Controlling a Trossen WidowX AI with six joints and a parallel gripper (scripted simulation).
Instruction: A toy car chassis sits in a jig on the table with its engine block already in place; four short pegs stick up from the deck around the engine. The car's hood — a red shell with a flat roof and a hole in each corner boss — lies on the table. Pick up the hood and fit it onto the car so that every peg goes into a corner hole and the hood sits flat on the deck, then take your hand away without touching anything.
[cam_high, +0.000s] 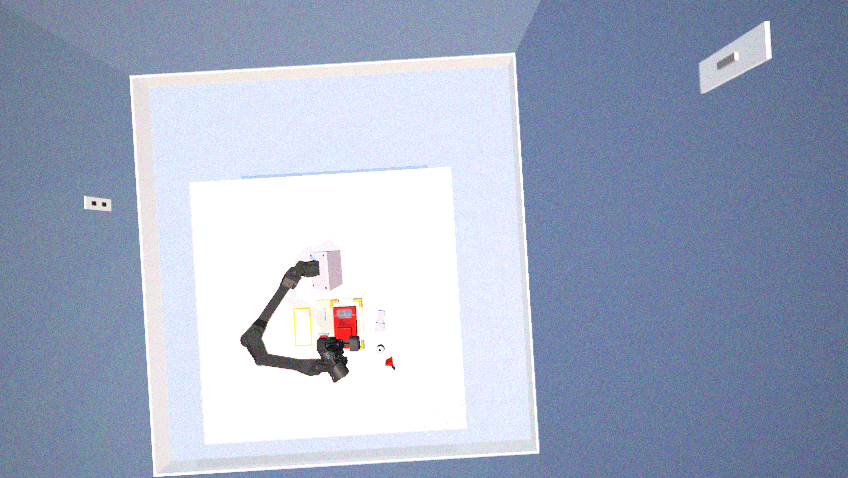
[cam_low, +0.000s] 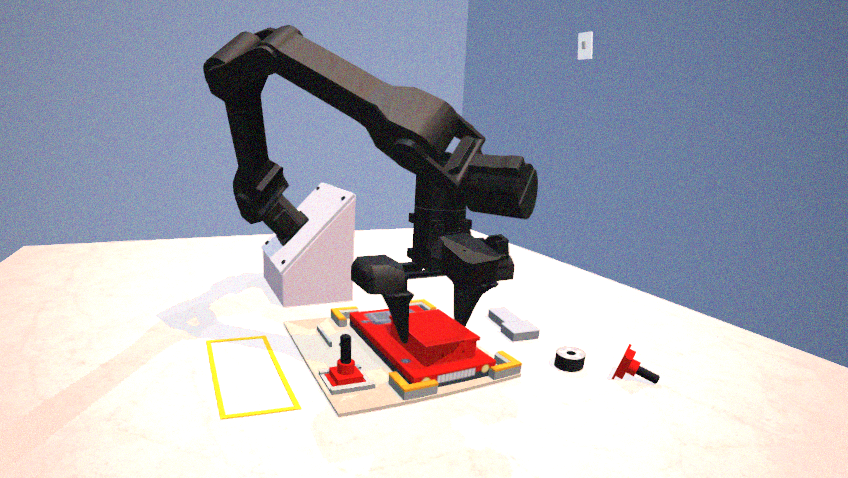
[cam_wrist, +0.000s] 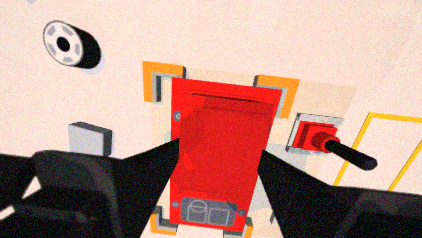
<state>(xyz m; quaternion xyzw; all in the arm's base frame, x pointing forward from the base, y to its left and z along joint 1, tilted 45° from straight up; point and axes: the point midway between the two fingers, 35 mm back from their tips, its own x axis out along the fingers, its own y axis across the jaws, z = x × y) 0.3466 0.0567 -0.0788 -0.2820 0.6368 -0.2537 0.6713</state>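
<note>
Right now my gripper tip is 10 mm below the red hood. Round my gripper tip: black post 120 mm to the right, 20 mm ahead; black wheel 160 mm to the left, 80 mm ahead, 30 mm below; white engine block 10 mm to the left, 10 mm below.
</note>
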